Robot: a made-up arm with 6 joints.
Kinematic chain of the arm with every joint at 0, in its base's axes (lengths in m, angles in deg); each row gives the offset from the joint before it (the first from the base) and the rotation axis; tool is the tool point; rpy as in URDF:
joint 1: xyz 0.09 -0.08 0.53 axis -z
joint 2: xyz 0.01 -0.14 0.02 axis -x
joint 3: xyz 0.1 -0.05 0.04 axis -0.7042 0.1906 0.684
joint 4: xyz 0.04 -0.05 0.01 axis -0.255 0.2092 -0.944
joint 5: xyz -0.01 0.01 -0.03 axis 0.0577 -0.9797 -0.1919
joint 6: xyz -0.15 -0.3 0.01 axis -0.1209 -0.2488 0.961
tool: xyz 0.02 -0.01 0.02 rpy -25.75 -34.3 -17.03
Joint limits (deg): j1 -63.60..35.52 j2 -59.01..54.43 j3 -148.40..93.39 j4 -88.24..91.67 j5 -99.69..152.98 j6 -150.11..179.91
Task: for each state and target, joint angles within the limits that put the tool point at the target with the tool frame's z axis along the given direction. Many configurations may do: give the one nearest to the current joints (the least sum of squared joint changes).
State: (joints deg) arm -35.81 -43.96 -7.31 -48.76 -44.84 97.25
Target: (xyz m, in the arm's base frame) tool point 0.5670 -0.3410 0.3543 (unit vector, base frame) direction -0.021 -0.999 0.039
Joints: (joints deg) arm -29.35 -31.59 -7.95 -57.02 -18.21 54.77
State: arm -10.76 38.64 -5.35 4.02 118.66 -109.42
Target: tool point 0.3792 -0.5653 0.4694 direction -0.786 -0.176 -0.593
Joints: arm -12.51 38.08 -40.29 3.94 152.98 -131.09
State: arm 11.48 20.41 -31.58 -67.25 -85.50 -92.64
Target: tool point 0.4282 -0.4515 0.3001 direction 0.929 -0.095 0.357
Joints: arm -29.81 -10.30 -71.40 -62.18 -48.87 -137.29
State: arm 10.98 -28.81 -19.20 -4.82 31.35 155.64
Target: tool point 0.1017 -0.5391 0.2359 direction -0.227 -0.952 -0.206
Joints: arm 25.01 -38.31 31.17 -18.50 67.67 176.13
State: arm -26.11 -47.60 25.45 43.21 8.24 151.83
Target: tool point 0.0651 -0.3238 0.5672 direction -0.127 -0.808 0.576
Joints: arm -43.22 -56.14 14.51 86.91 42.17 179.91
